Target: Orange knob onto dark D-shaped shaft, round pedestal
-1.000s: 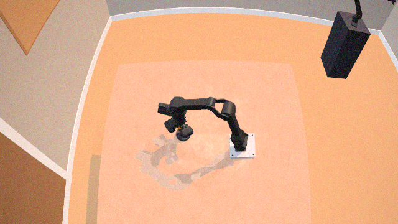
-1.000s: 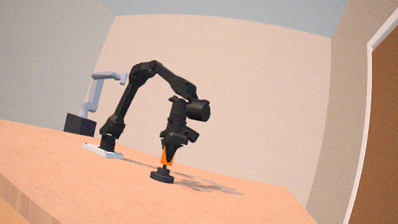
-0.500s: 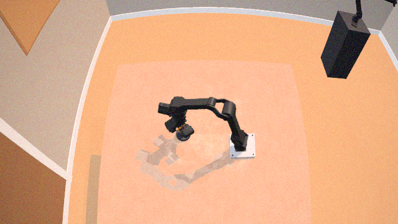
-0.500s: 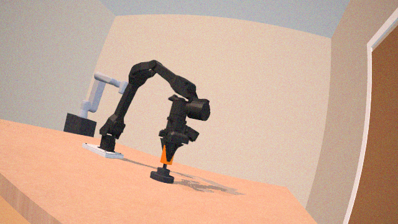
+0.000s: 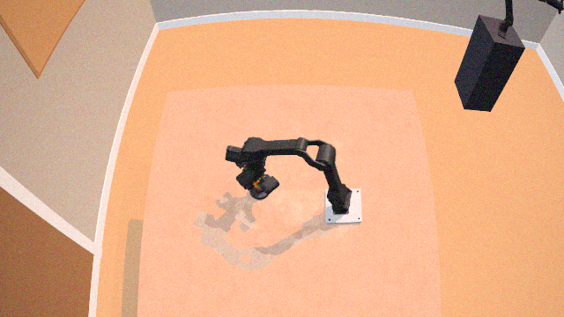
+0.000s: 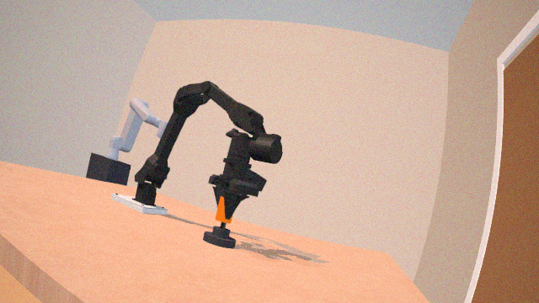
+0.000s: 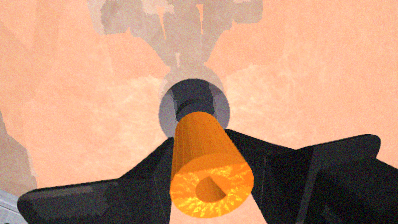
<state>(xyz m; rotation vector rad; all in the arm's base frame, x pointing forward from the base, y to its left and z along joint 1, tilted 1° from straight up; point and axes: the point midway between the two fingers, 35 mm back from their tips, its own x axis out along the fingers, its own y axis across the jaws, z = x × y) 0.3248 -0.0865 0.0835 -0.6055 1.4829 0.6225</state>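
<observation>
The round dark pedestal lies 40 mm below my gripper tip. From my gripper tip the other things lie so: orange knob: 20 mm above.
</observation>
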